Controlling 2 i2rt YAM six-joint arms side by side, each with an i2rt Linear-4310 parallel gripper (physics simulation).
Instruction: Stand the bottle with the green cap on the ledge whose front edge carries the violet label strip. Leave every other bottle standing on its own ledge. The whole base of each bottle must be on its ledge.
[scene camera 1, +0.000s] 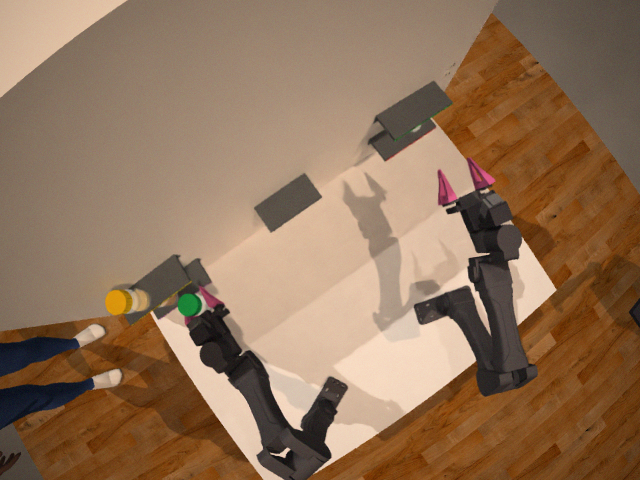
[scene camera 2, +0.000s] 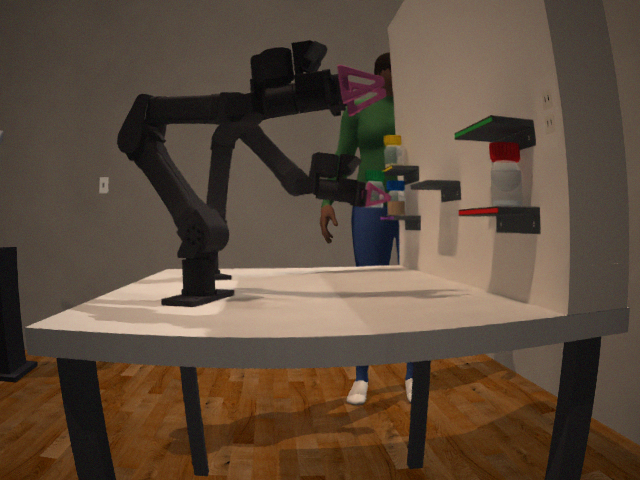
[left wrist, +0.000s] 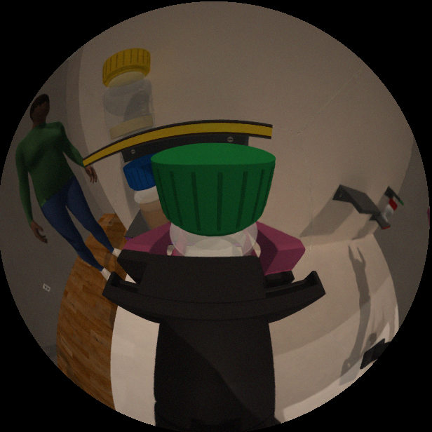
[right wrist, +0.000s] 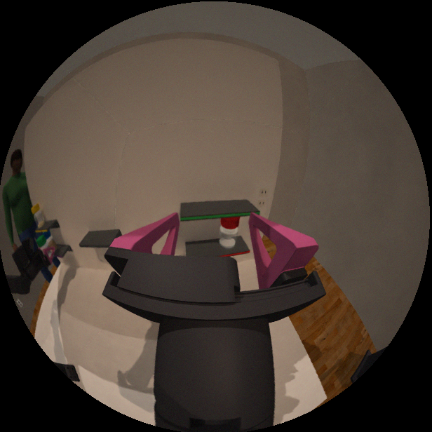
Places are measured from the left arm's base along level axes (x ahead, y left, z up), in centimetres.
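Pixels of known places: left gripper, fingertip midpoint: (scene camera 1: 191, 292) (scene camera 2: 388, 198); right gripper, fingertip midpoint: (scene camera 1: 453, 163) (scene camera 2: 385, 87); left arm's base, origin of the base link: (scene camera 1: 323, 406); right arm's base, origin of the base link: (scene camera 1: 444, 305) (scene camera 2: 199, 299).
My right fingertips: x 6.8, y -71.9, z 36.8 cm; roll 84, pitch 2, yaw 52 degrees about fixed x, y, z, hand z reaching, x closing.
Note:
Ahead of a thing's pixels: the offset from my right fingertips to its top centre. "pt": to the spot under its first point.
The green-capped bottle {dx +38.1, dy +57.9, dz -8.3 cm} (scene camera 1: 189, 304) (scene camera 2: 375, 177) (left wrist: 215, 192) is upright in my left gripper (scene camera 1: 195, 305) (scene camera 2: 379, 194) (left wrist: 213, 217), which is shut on it. It hangs in front of the violet-strip ledge {pt dx +45.2, dy +52.2, dz -21.1 cm} (scene camera 1: 196, 272) (scene camera 2: 412, 219), slightly above its level in scene camera 2. The blue-capped bottle {dx +49.1, dy +62.4, dz -10.6 cm} (scene camera 2: 395, 195) (left wrist: 138, 173) stands on that ledge, partly hidden. The yellow-capped bottle {dx +49.1, dy +62.9, dz +3.4 cm} (scene camera 1: 118, 302) (scene camera 2: 392, 148) (left wrist: 128, 97) stands on the yellow-strip ledge {dx +48.0, dy +59.5, dz -7.1 cm} (scene camera 1: 164, 277) (left wrist: 190, 130) above. The red-capped bottle {dx +12.5, dy -16.1, dz -10.6 cm} (scene camera 2: 505, 180) (right wrist: 229, 231) stands on the red-strip ledge {dx +13.4, dy -12.6, dz -21.1 cm} (scene camera 2: 522, 212). My right gripper (scene camera 1: 454, 164) (right wrist: 213, 217) is open and empty.
The yellow-strip ledge overhangs the violet-strip ledge. A ledge {dx +30.7, dy +23.4, dz -14.1 cm} (scene camera 1: 287, 203) (scene camera 2: 436, 184) (right wrist: 101, 238) bearing no bottle is on the wall between the two pairs. The green-strip ledge {dx +13.4, dy -12.6, dz -7.1 cm} (scene camera 1: 413, 109) (scene camera 2: 498, 127) (right wrist: 217, 208) is above the red-capped bottle. A person (scene camera 2: 372, 124) stands beyond the table.

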